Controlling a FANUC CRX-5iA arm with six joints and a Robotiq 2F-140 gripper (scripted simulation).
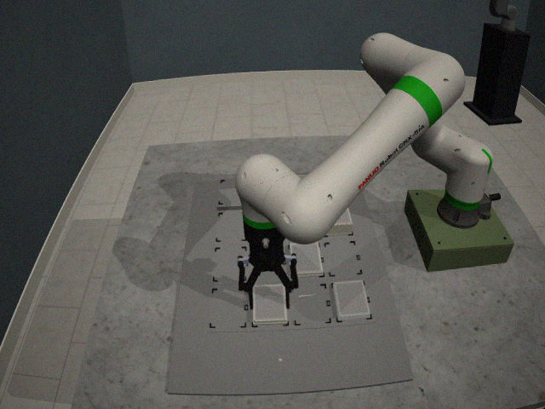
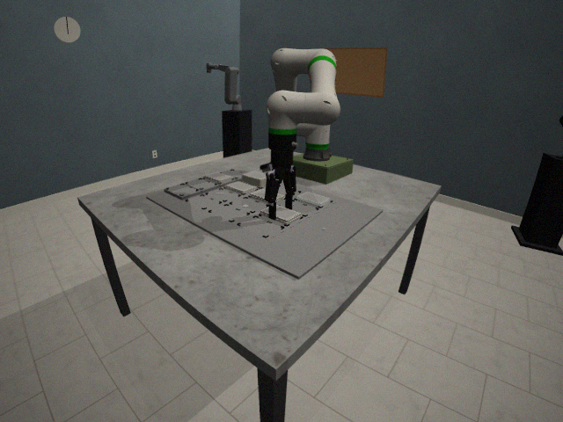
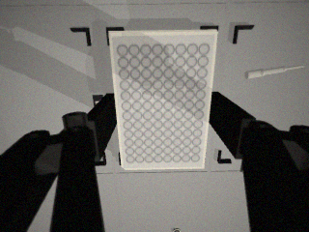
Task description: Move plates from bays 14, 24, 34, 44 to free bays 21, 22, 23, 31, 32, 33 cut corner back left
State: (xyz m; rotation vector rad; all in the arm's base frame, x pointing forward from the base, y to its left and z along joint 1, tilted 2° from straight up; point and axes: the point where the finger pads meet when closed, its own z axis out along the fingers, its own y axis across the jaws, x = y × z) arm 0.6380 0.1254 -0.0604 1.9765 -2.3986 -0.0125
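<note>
My hand is 100 mm past the white pointed piece, 30 mm above it and 10 mm to the left of it. Also, from my hand: sealed deep-well block: 280 mm to the right, 270 mm behind, 10 mm below.
</note>
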